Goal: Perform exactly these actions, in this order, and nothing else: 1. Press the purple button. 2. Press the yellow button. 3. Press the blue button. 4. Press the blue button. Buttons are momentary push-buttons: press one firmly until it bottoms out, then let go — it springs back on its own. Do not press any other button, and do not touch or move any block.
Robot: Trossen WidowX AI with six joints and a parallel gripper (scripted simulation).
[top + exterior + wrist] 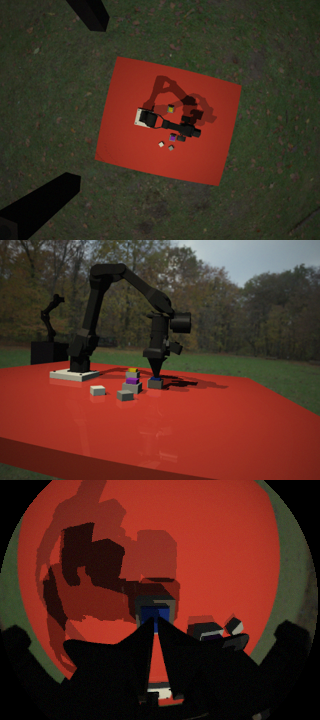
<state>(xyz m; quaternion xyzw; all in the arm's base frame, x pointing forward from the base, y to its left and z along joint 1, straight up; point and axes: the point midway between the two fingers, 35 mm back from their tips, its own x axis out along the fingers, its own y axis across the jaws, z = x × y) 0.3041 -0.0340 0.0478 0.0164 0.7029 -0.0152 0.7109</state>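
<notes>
The blue button lies right at my gripper tip. The rest, counted from my gripper tip: purple button 60 mm behind, 90 mm to the right; then yellow button 120 mm behind, 130 mm to the left; then grey block 60 mm behind, 180 mm to the right, 20 mm below.
</notes>
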